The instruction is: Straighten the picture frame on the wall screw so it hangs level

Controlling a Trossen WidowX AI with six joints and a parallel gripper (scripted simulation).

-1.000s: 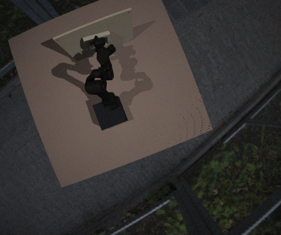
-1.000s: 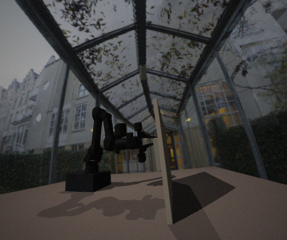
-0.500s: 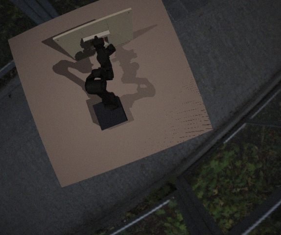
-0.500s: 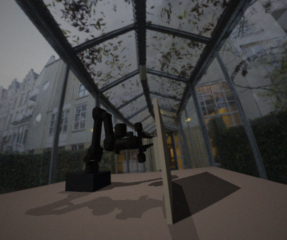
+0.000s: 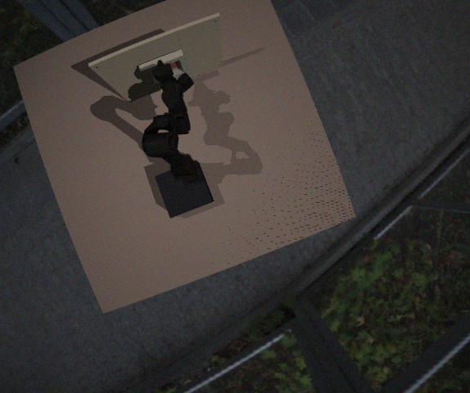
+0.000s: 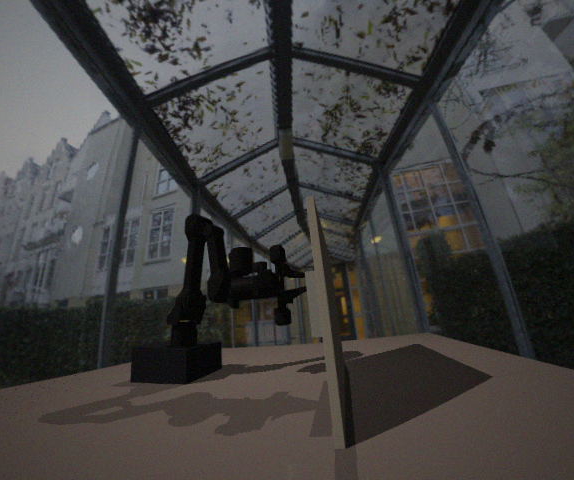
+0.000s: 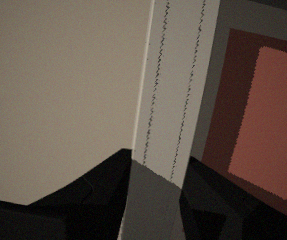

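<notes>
Right now the picture frame is 5 cm below my gripper tip and 1 cm ahead of it. From my gripper tip the other things lie so: wall panel 7 cm below, 2 cm to the right, 2 cm ahead.
</notes>
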